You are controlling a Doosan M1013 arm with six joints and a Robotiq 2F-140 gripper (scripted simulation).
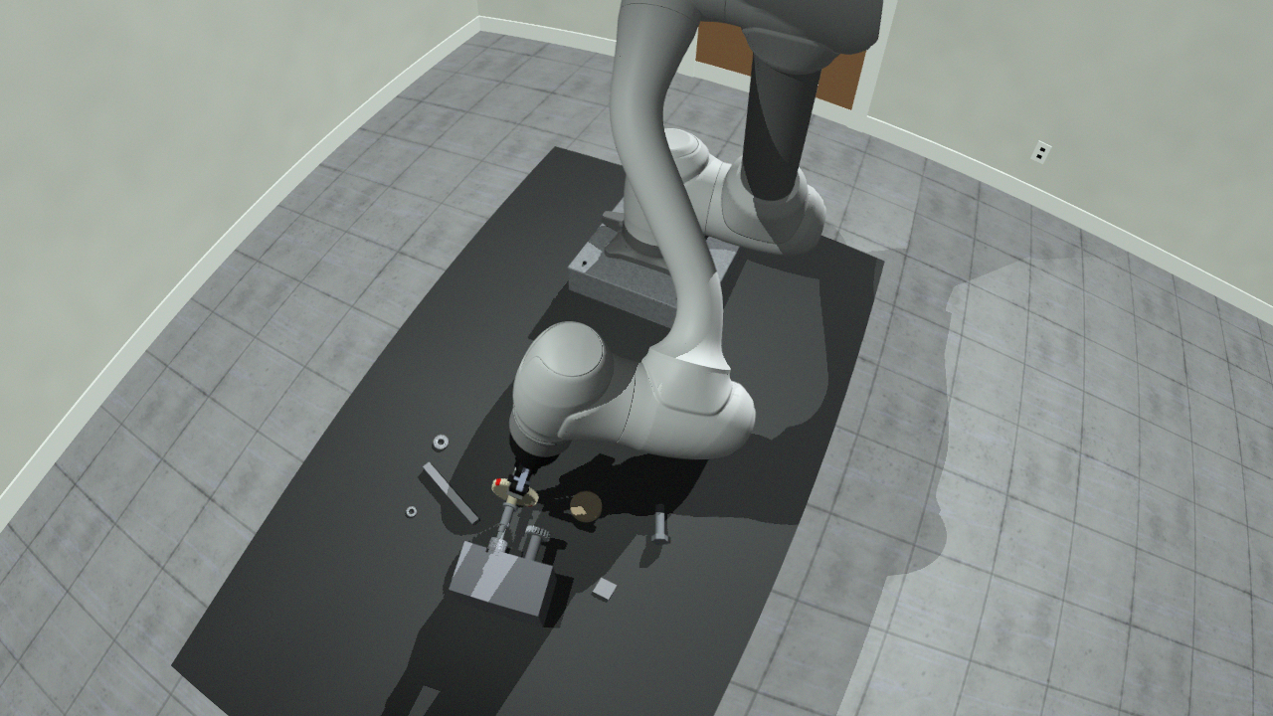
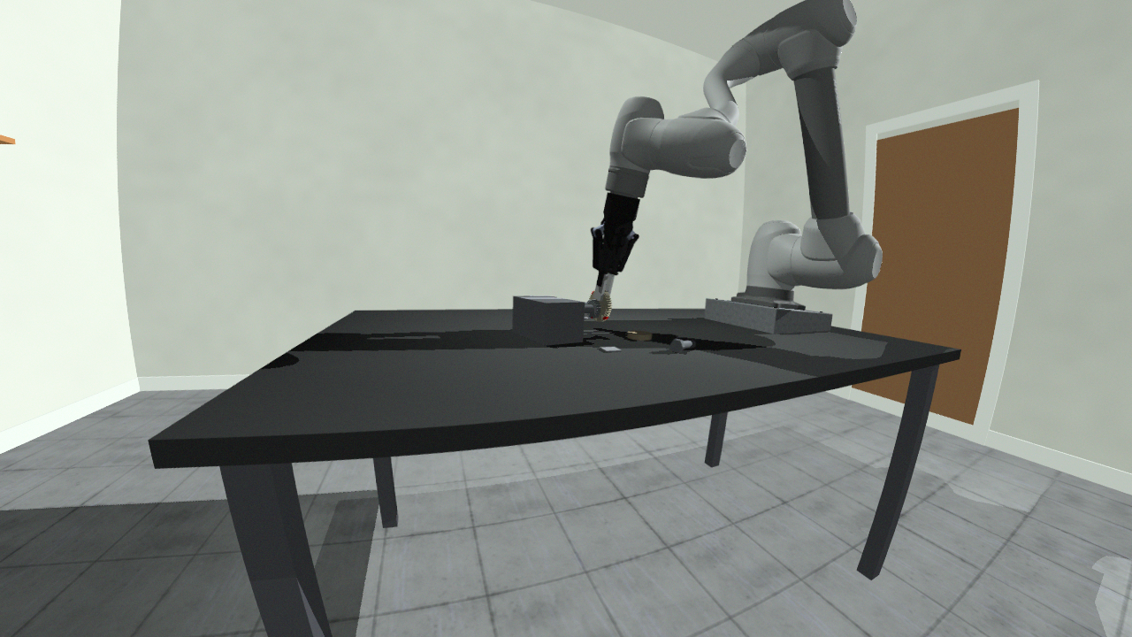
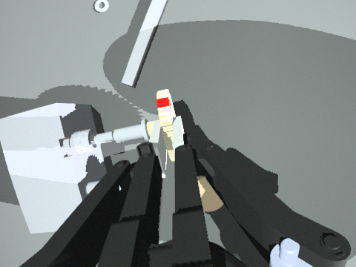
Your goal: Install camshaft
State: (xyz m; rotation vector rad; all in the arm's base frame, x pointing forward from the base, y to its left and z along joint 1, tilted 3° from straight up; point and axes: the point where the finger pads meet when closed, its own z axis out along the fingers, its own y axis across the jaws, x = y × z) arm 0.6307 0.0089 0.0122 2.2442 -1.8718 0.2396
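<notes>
My hand is 5 cm short of the small crank gear, 5 cm to the right of it and 5 cm above it. Also, from my hand: small grey block (8 cm ahead, 18 cm to the left, 11 cm below); then grey bar (4 cm ahead, 14 cm to the right, 10 cm below); then tan disc (5 cm behind, 9 cm to the left, 10 cm below).
</notes>
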